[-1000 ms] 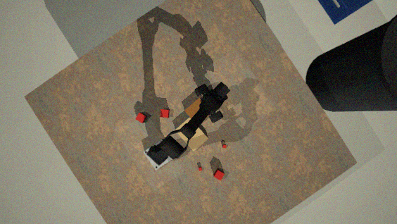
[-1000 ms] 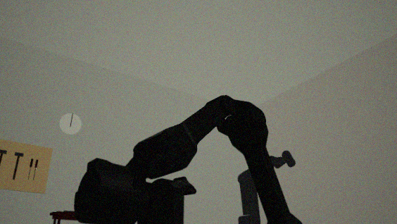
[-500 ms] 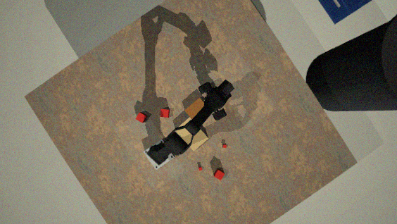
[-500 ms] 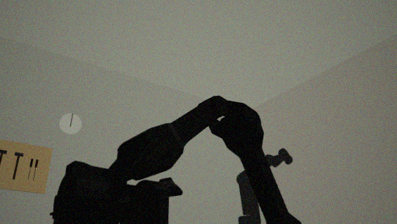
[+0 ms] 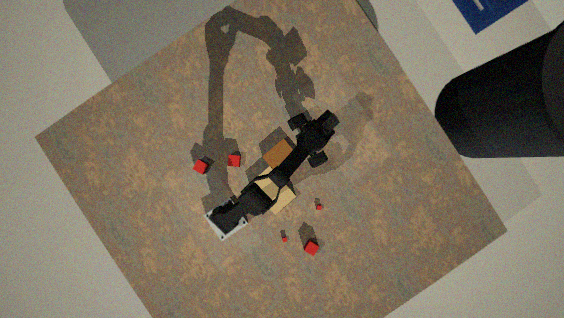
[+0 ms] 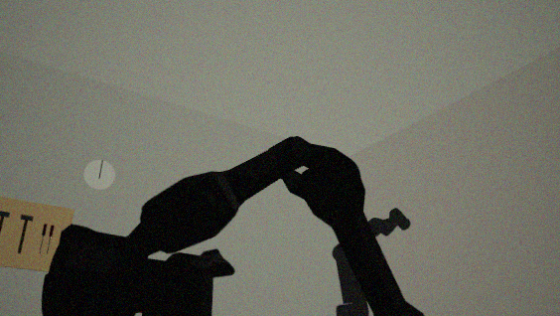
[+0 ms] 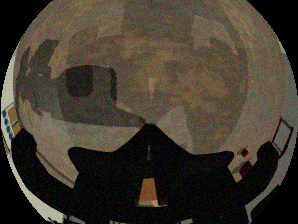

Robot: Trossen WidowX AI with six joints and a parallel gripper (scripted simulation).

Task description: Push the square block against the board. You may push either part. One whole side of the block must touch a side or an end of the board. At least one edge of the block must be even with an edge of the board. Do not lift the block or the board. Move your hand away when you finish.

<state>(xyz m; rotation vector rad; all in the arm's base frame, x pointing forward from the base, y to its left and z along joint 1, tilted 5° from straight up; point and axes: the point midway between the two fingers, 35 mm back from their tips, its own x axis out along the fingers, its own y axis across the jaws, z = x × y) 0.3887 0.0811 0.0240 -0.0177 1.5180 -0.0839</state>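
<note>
Now: gripper tip 110 mm past the orange square block, 10 mm to the left of it and 10 mm below it. The rest, counted from my gripper tip: tan board (200 mm behind, 90 mm to the right, 10 mm above).
</note>
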